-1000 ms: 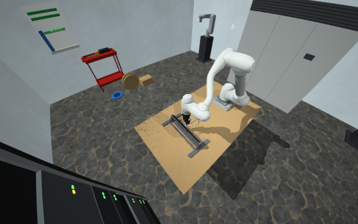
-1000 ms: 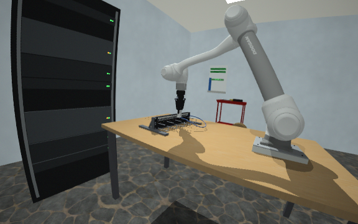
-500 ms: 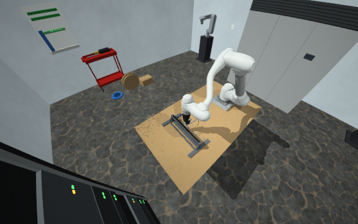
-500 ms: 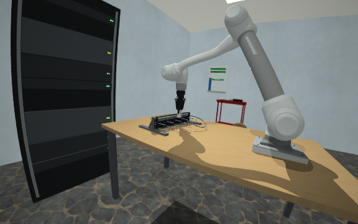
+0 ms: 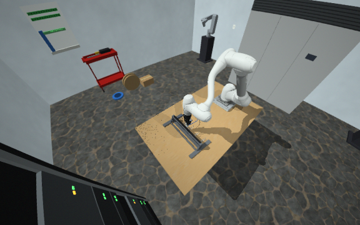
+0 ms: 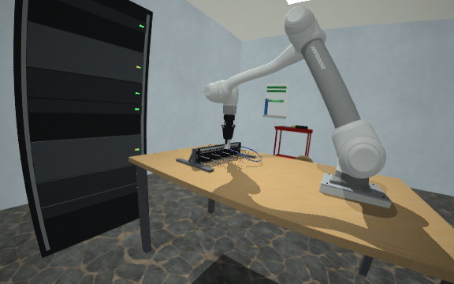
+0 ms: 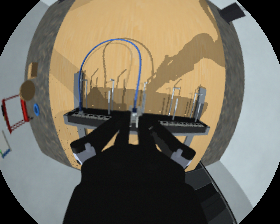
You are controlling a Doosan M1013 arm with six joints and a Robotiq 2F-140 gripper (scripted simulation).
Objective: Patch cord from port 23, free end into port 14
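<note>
The free end of patch cord lies 30 mm below my hand and 10 mm ahead of it.
</note>
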